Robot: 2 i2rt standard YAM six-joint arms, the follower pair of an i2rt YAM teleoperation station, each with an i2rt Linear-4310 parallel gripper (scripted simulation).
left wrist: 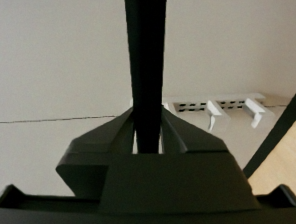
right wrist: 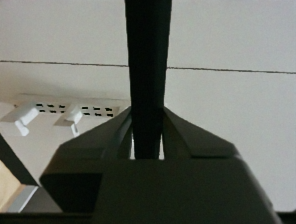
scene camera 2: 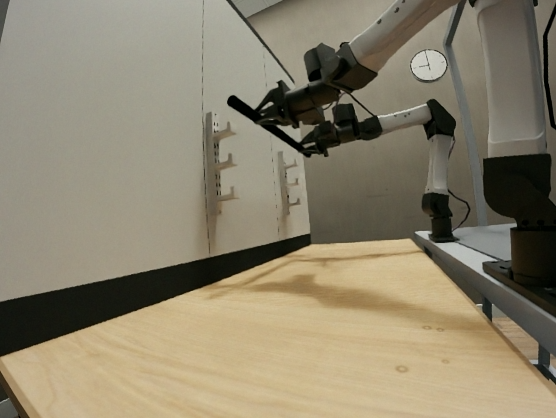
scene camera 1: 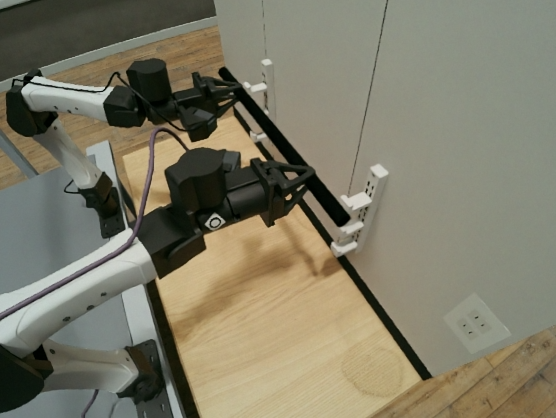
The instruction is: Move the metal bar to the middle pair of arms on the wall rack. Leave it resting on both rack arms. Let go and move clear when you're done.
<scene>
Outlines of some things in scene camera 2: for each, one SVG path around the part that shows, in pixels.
My left gripper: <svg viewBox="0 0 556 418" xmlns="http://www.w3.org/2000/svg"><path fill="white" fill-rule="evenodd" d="M279 80L276 82L278 87L269 90L261 103L256 107L255 110L264 115L254 121L254 124L291 125L294 130L300 128L299 122L293 115L318 107L315 105L310 93L306 93L306 91L310 90L309 84L291 90L283 80Z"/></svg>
A black metal bar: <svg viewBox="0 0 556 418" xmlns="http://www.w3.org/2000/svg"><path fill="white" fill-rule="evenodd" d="M259 125L295 150L304 149L301 144L276 125ZM227 100L228 106L253 122L262 116L235 95L230 96Z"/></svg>
</scene>
